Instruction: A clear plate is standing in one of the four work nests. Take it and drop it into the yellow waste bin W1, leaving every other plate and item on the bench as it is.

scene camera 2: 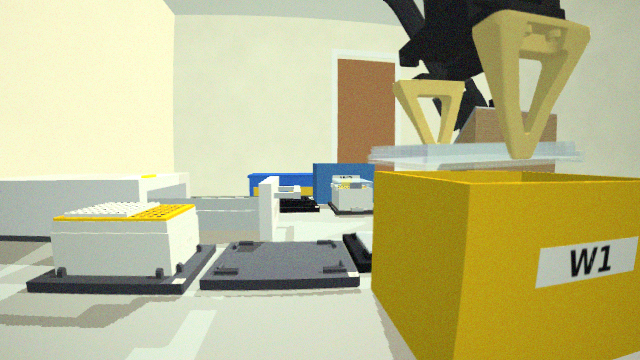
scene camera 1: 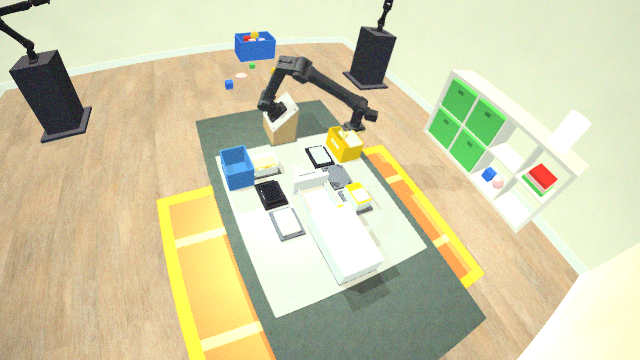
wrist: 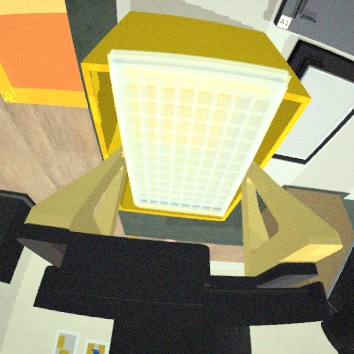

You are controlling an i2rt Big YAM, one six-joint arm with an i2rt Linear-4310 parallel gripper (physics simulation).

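Frame: origin at the arm's base, x ahead, y left, z up, level; centimetres.
Seen in the pictures: gripper, fingertip midpoint: (scene camera 2: 470,159) (scene camera 1: 350,137) (wrist: 186,156); arm's base at its link origin: (scene camera 1: 277,112).
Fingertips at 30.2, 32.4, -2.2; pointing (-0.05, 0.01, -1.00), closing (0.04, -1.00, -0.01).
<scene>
Offsets run from my fingertips to a thing's top centre, as dx, dy, dz. "*": to the spot under its first point.
My gripper (scene camera 1: 354,128) (scene camera 2: 477,149) (wrist: 186,156) is shut on the clear plate @[+0.4, +0.1, +1.6] (scene camera 2: 450,151) (wrist: 185,115), one tan finger at each long side. The plate is roughly level, over the opening of the yellow waste bin W1 @[-3.5, +0.0, -1.2] (scene camera 1: 345,153) (scene camera 2: 420,240) (wrist: 200,40) and slightly above its rim in the scene camera 2 view. The plate covers much of the opening in the wrist view. The dark grey nest A1 @[+14.5, -13.2, -11.3] (scene camera 1: 338,176) (scene camera 2: 280,262) (wrist: 327,27) beside the bin holds no plate.
A black nest with a white plate @[* -1.2, -16.8, -11.1] (scene camera 1: 319,156) (wrist: 320,110) stands beside W1. A tip box @[+32.3, -12.5, -5.5] (scene camera 1: 360,195) (scene camera 2: 115,245) stands past A1. The white device @[* +53.1, -34.1, -3.0] (scene camera 1: 342,237), a blue bin @[-2.8, -63.8, -1.2] (scene camera 1: 236,167), a black item @[+14.8, -51.2, -10.5] (scene camera 1: 271,194) and another white plate @[+32.9, -50.2, -10.5] (scene camera 1: 287,223) stand farther off.
</scene>
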